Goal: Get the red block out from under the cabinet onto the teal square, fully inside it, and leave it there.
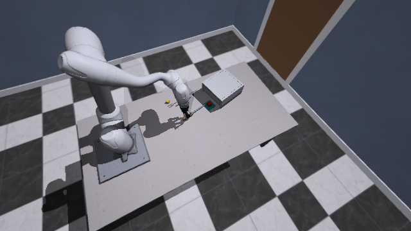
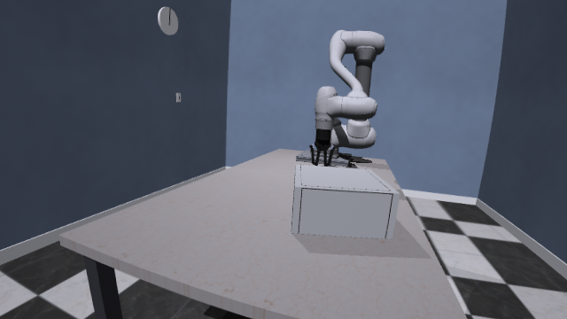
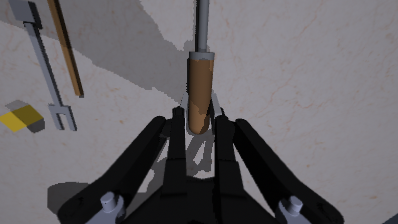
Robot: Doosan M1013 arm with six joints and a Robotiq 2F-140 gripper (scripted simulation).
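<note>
Right now the hook tool is 13 cm ahead of my hand, 2 cm below it and 1 cm to the left of it. From my hand the other things lie so: thin brown stick (19 cm to the left, 3 cm below, 2 cm ahead); then red block (25 cm ahead, 8 cm to the left, 2 cm below); then grey forked tool (20 cm to the left, 5 cm behind, 3 cm below).
</note>
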